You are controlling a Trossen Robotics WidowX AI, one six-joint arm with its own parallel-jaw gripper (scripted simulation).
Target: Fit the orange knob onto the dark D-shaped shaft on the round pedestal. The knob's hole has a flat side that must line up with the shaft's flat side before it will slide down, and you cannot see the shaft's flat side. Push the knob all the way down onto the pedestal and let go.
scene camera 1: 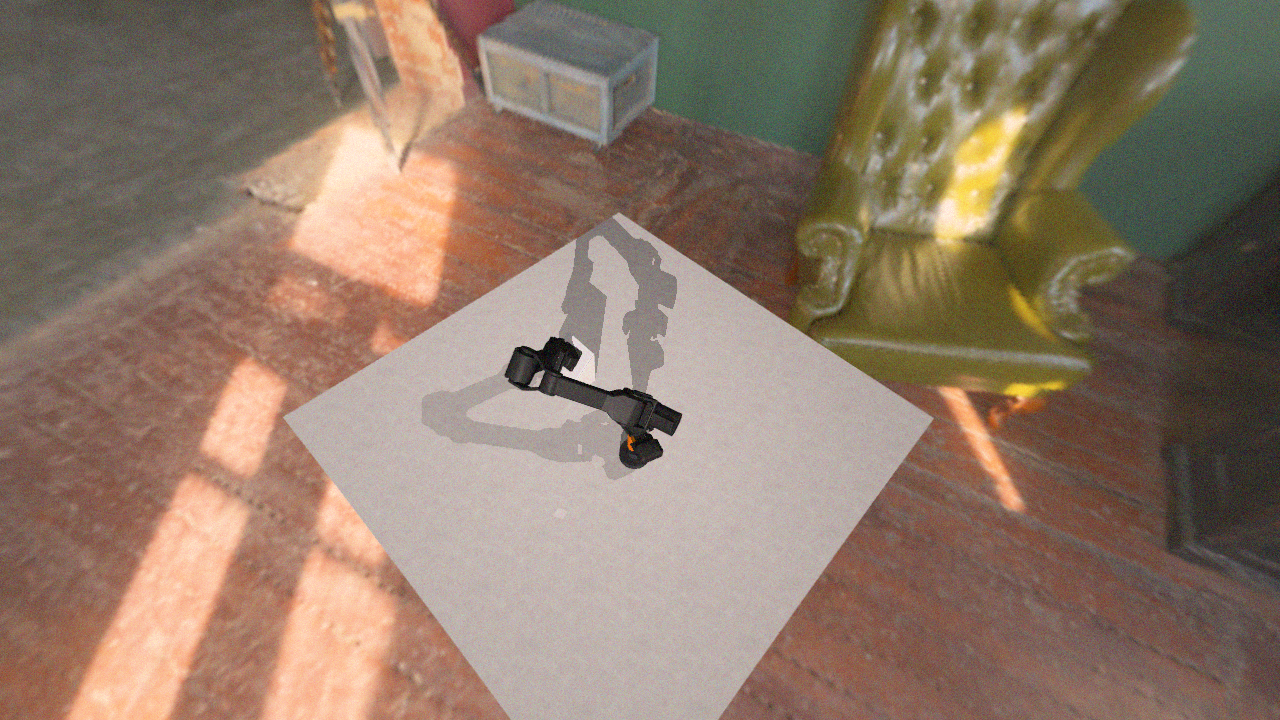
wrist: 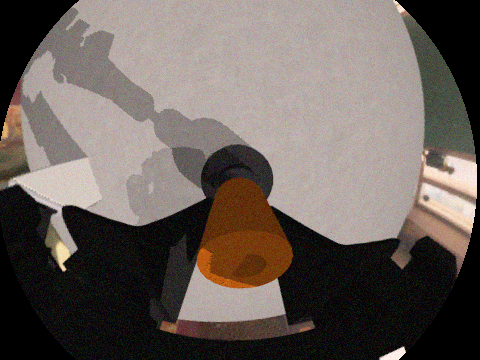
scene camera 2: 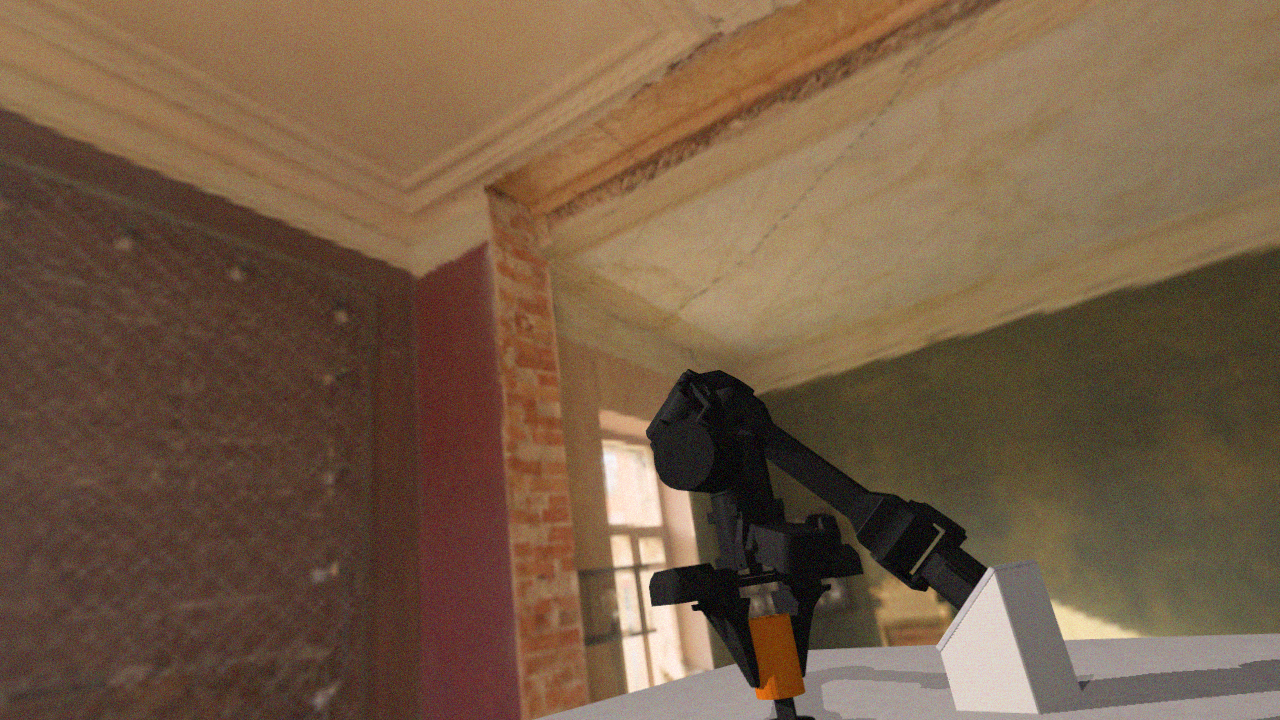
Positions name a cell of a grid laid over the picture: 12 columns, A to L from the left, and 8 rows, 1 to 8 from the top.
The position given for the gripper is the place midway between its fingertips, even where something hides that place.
The gripper (scene camera 2: H8) holds an orange knob (wrist: G6). Further things: a dark round pedestal (wrist: F4).
The gripper also shows in scene camera 1 (scene camera 1: F5) and in the wrist view (wrist: F5).
